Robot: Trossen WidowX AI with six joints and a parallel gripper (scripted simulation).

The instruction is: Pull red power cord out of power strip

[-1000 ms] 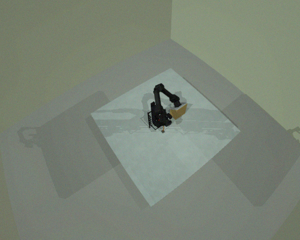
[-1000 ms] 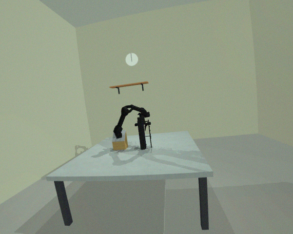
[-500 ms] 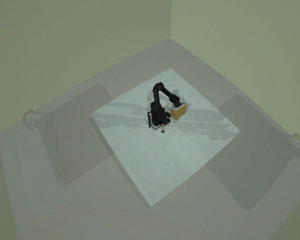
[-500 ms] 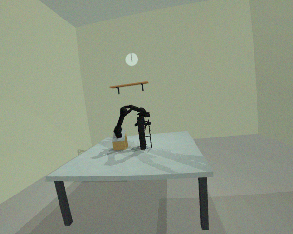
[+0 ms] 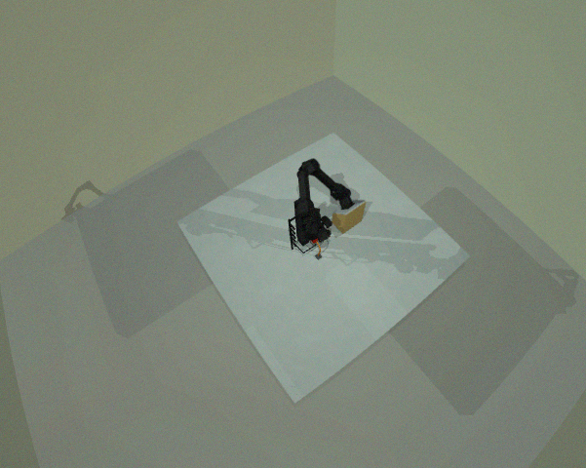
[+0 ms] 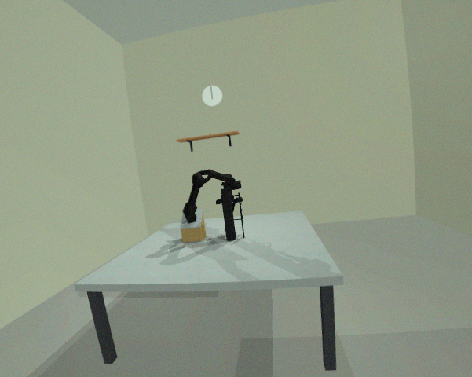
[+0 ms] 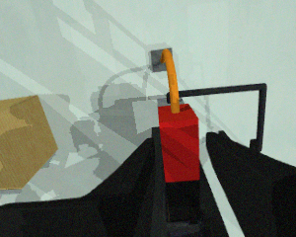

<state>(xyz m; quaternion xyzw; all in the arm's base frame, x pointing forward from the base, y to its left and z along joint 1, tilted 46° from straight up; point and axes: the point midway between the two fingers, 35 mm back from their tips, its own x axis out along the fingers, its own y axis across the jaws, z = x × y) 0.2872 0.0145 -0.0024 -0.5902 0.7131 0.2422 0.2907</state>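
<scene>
The red plug lies 3 cm to the right of my gripper tip and 1 cm below it. Also, from my gripper tip: grey block (4 cm to the left, 16 cm below).
</scene>
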